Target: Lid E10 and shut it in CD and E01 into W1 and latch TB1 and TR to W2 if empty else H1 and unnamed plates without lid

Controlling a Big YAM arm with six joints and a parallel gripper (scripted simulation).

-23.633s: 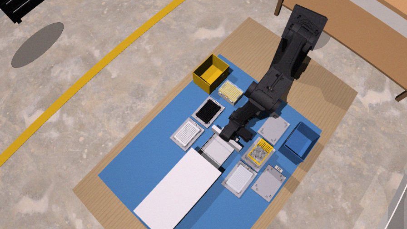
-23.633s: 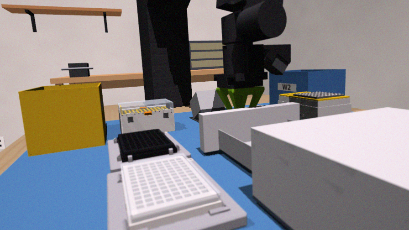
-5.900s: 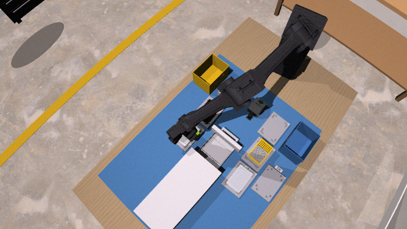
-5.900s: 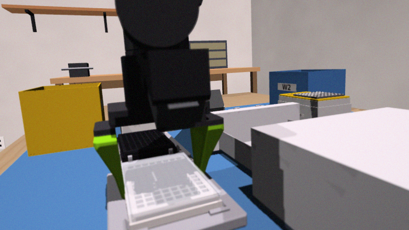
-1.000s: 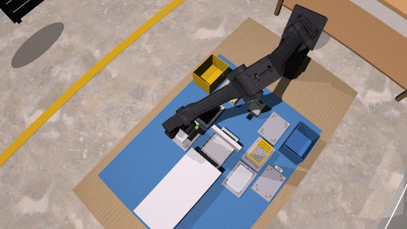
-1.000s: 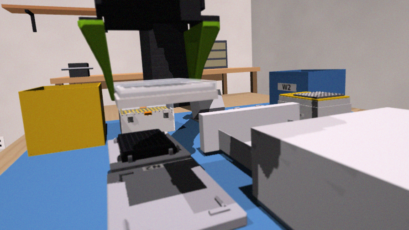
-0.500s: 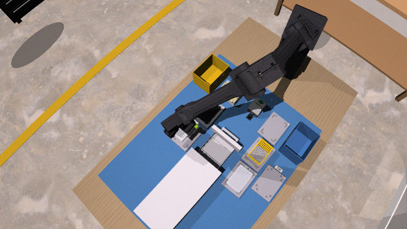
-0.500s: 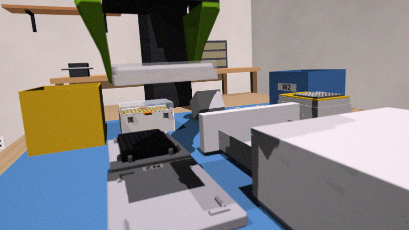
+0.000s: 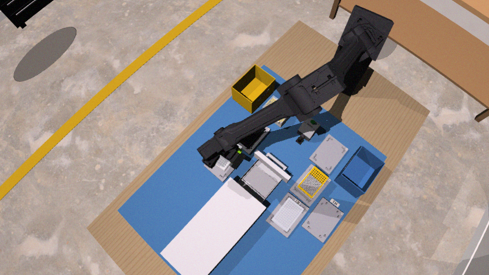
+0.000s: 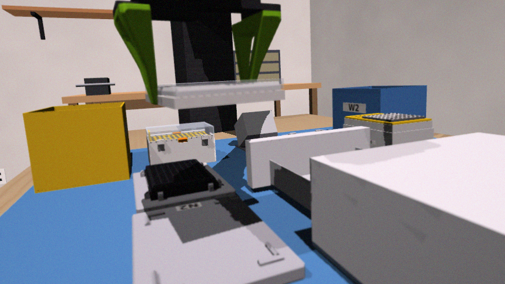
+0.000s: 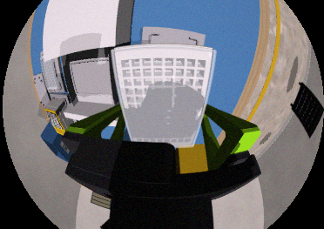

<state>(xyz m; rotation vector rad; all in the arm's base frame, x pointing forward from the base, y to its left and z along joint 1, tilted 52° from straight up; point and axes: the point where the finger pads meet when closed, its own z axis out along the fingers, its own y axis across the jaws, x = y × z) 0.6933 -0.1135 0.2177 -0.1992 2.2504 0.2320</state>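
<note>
Right now my hand is 17 cm to the right of the cooler drawer, 12 cm above it and 3 cm past it. From my hand the other things lie so: white assay plate: right at my hand; then nest N2: 14 cm below, 1 cm to the right, 1 cm ahead; then clear lid: right at my hand.
</note>
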